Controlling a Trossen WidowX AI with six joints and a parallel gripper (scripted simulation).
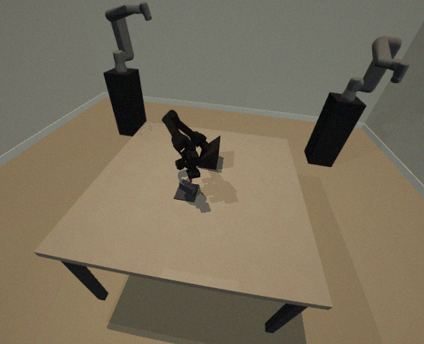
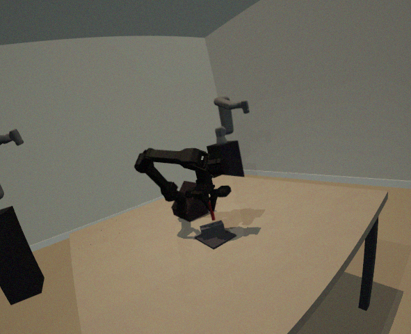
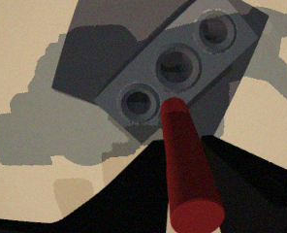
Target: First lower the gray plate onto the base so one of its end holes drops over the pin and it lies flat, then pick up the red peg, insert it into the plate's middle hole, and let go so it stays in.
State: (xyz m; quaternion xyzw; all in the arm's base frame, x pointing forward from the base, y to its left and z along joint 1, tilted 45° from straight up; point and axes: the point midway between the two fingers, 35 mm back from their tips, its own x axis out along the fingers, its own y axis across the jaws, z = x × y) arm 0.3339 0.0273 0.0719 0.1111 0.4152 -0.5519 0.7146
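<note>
My gripper tip is now 1 cm short of the gray plate, 2 cm to the left of it and 7 cm above it. Round my gripper tip: red peg right at my gripper tip; then dark square base 2 cm ahead, 1 cm to the right, 11 cm below.
</note>
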